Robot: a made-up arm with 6 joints. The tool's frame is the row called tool. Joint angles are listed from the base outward. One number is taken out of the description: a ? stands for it. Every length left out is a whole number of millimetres.
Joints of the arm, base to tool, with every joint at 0 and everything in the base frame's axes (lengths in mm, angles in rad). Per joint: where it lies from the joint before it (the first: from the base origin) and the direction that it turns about. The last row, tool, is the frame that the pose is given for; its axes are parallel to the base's.
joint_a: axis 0 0 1 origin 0 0 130
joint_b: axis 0 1 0 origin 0 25 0
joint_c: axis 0 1 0 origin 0 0 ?
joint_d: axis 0 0 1 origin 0 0 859
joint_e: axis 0 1 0 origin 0 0 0
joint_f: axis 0 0 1 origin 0 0 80
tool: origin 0 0 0
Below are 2 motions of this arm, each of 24 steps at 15 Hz.
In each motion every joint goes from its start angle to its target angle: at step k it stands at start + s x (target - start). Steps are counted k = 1, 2, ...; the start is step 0. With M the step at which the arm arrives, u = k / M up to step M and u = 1 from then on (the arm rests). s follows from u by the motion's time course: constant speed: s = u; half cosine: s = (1 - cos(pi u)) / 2; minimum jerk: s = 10 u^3 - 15 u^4 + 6 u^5.
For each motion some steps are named. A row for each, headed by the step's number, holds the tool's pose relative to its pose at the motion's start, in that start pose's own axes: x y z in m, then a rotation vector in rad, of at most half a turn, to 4 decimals.
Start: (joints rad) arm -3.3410 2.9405 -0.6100 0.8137 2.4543 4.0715
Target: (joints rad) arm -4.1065 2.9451 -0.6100 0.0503 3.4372 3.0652
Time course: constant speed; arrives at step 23
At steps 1, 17, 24:
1: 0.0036 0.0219 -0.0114 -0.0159 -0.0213 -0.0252
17: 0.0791 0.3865 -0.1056 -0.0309 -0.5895 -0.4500
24: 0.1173 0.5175 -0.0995 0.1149 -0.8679 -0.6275

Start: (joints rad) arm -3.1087 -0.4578 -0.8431 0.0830 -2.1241 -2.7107
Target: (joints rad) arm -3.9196 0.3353 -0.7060 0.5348 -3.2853 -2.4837
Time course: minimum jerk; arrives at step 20
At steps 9, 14, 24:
9: 0.3220 -0.3599 -0.2440 -0.1405 0.1286 0.2277
14: 0.8195 -0.5032 -0.3206 -0.1533 0.2075 0.4120
24: 1.0087 -0.4720 -0.3065 -0.1146 0.2325 0.4909

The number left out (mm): 513
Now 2 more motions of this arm.
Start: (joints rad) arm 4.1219 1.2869 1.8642 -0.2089 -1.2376 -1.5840
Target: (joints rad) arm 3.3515 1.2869 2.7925 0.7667 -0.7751 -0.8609
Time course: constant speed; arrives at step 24
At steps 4, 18, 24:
4: 0.0353 0.0554 -0.1391 -0.2168 0.2706 0.2536
18: -0.1125 0.0501 -0.6168 -0.7647 1.3610 1.1479
24: -0.2526 -0.0645 -0.7541 -0.9207 1.9023 1.4559

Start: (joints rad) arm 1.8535 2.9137 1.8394 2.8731 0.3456 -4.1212
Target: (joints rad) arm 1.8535 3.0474 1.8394 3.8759 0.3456 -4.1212
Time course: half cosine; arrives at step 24
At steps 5, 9, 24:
5: 0.0069 0.0105 0.0030 0.0068 0.0343 0.0985
9: 0.0210 0.0323 0.0083 0.0218 0.1063 0.2928
24: 0.0688 0.1143 0.0174 0.0933 0.3824 0.9311

